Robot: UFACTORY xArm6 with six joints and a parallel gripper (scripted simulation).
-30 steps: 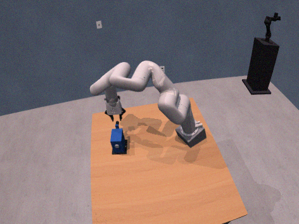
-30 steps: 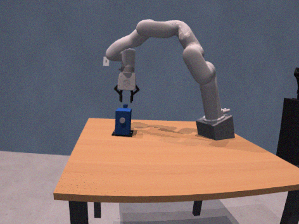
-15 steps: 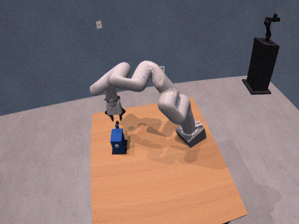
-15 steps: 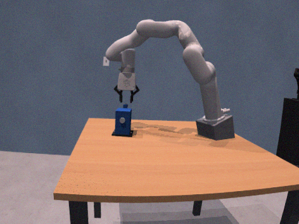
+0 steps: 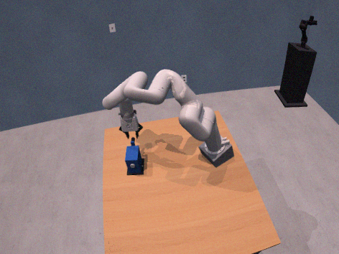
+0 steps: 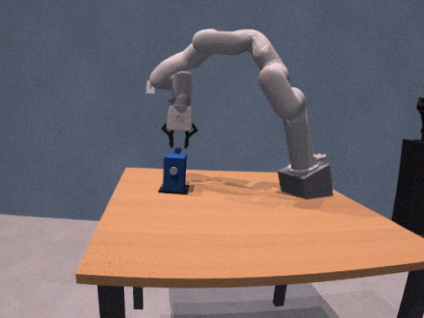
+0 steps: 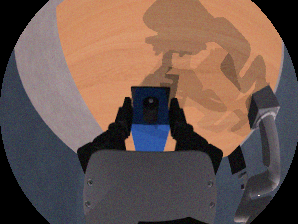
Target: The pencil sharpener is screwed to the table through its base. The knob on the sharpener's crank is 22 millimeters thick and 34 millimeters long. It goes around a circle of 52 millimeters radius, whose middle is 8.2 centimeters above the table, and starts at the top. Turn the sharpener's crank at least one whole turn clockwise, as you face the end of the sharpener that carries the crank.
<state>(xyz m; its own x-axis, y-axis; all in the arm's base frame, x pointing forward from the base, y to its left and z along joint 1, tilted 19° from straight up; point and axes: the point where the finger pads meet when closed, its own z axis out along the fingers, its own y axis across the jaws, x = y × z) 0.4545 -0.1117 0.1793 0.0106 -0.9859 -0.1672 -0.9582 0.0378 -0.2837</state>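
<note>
Now: the crank knob 30 mm below my hand and 20 mm to the left of it.
</note>
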